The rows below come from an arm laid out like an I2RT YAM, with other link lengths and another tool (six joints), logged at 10 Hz.
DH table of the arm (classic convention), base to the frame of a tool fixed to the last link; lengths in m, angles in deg. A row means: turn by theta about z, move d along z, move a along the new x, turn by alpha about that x. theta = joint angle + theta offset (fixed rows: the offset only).
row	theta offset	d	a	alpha
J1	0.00	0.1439	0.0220	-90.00
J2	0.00	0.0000	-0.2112	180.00
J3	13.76	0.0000	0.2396	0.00
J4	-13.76	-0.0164	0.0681	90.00
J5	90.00	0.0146	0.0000	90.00
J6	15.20	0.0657	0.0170	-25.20
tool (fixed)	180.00	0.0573	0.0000	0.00
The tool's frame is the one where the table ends.
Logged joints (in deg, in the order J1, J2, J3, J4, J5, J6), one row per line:
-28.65 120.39 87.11 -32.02 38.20 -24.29
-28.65 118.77 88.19 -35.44 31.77 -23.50
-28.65 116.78 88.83 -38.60 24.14 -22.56
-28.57 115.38 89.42 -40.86 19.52 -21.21
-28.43 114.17 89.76 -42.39 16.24 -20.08
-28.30 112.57 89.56 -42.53 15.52 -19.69
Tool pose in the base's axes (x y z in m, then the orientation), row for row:
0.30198 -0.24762 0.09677 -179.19 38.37 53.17
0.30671 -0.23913 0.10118 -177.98 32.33 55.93
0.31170 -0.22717 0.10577 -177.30 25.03 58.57
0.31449 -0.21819 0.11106 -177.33 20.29 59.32
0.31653 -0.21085 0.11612 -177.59 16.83 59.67
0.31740 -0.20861 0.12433 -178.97 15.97 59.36
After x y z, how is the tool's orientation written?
As angles about the fixed x, y, z axes (roll, pitch, yaw), in degrees.
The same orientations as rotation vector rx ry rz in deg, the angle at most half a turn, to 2 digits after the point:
139.89 69.58 -49.11
142.75 74.86 -42.60
145.80 80.77 -34.19
148.02 83.48 -28.38
149.53 85.14 -23.88
149.23 84.80 -21.68

